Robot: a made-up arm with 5 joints.
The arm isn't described. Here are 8 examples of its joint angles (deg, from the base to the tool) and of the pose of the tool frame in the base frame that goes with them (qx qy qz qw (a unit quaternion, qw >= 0); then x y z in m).
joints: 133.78 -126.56 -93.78 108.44 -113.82
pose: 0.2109 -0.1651 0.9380 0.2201 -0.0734 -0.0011 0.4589
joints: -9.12 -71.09 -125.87 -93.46 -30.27
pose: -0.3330 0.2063 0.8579 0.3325 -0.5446 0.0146 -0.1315
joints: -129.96 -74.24 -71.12 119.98 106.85
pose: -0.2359 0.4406 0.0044 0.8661 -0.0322 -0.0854 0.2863
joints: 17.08 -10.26 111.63 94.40 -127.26
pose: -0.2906 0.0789 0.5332 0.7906 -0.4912 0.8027 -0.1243
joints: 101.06 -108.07 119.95 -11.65 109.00
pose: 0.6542 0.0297 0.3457 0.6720 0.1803 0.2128 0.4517
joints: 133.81 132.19 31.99 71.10 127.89
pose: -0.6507 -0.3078 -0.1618 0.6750 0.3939 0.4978 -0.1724
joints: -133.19 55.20 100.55 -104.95 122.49
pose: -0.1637 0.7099 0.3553 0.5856 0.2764 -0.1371 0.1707
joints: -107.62 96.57 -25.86 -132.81 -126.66
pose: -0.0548 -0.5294 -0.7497 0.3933 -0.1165 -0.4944 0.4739
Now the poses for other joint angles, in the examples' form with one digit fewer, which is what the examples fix.
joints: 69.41 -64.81 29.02 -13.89 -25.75
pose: 0.366 -0.246 -0.561 0.701 0.436 0.403 0.223
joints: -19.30 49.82 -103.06 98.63 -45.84
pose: 0.453 0.500 -0.512 0.532 -0.100 0.217 -0.313
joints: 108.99 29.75 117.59 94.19 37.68
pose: -0.131 -0.714 0.131 0.675 0.503 0.608 -0.216
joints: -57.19 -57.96 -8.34 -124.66 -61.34
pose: -0.649 0.128 0.153 0.734 -0.165 -0.359 -0.170
